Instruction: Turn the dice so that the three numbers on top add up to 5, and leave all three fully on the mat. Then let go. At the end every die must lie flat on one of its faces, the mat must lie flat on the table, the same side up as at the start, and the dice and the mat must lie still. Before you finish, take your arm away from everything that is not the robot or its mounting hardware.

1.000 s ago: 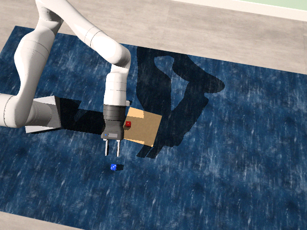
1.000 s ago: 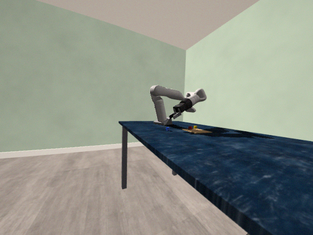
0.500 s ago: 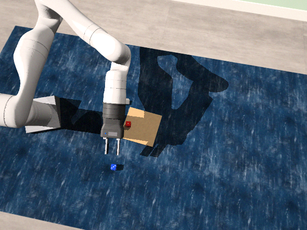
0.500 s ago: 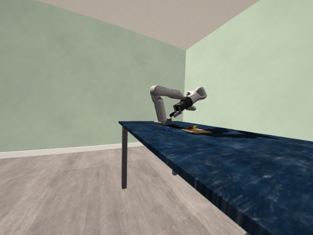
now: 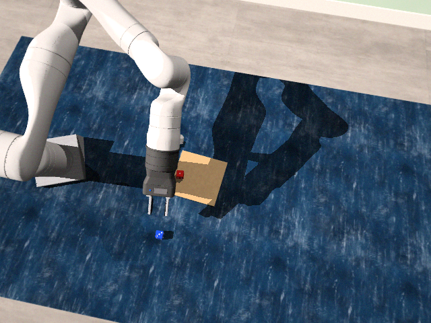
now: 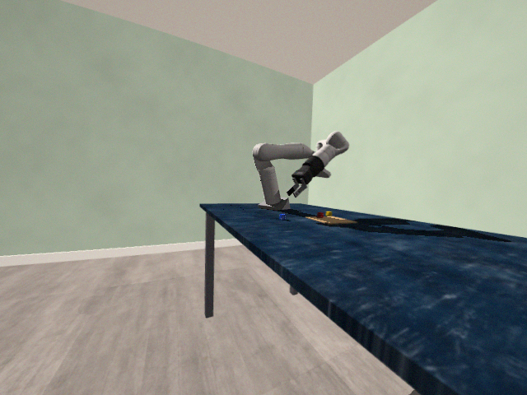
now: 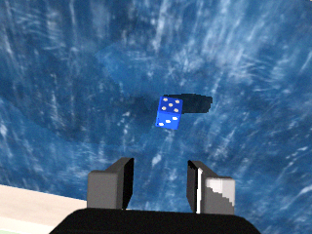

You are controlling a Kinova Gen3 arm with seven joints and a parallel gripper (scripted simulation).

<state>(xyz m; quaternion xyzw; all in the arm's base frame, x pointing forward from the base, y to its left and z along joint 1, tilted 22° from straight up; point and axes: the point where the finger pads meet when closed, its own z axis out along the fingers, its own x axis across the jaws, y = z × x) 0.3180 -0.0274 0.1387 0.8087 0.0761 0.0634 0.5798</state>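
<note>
Now: hand 1 cm short of the blue die, 5 cm to the left of it and 10 cm above it. The rest, counted from my hand: red die: 1 cm ahead, 13 cm to the left, 9 cm below; then tan mat: 6 cm ahead, 14 cm to the left, 11 cm below; then yellow die: 4 cm behind, 23 cm to the left, 10 cm below.
</note>
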